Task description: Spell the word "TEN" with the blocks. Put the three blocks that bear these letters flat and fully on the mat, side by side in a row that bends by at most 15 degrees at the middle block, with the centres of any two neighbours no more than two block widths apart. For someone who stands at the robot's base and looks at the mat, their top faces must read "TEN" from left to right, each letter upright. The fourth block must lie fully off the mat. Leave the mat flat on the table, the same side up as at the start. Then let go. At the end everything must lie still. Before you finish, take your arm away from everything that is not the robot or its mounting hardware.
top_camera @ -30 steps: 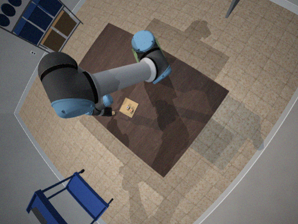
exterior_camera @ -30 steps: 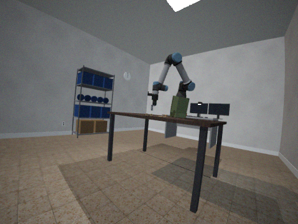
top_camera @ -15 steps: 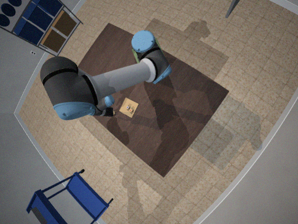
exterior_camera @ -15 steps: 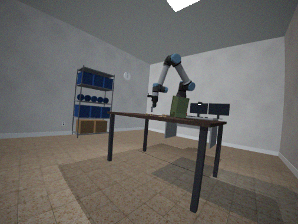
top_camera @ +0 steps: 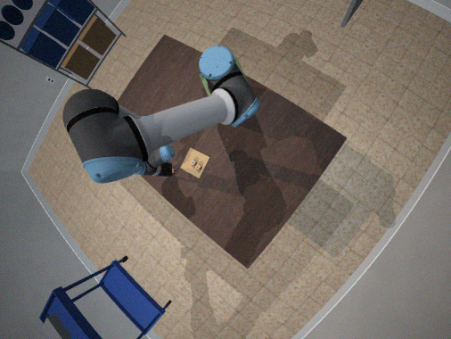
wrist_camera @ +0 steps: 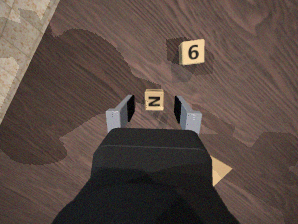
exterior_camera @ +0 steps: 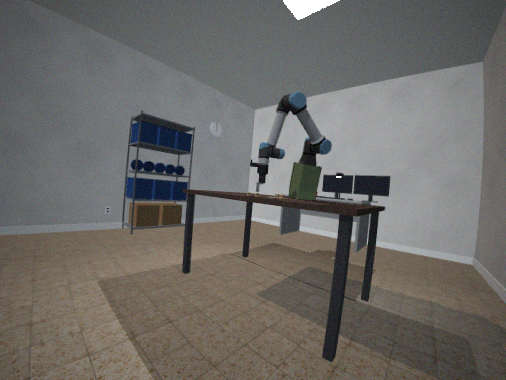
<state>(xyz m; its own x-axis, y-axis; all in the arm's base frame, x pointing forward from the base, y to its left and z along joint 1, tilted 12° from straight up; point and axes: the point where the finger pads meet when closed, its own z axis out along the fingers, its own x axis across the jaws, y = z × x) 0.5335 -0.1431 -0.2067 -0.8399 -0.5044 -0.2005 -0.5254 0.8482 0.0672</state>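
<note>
The N block lies 40 mm below my hand. Also, from my hand: tan mat (110 mm behind, 100 mm to the left, 50 mm below).
</note>
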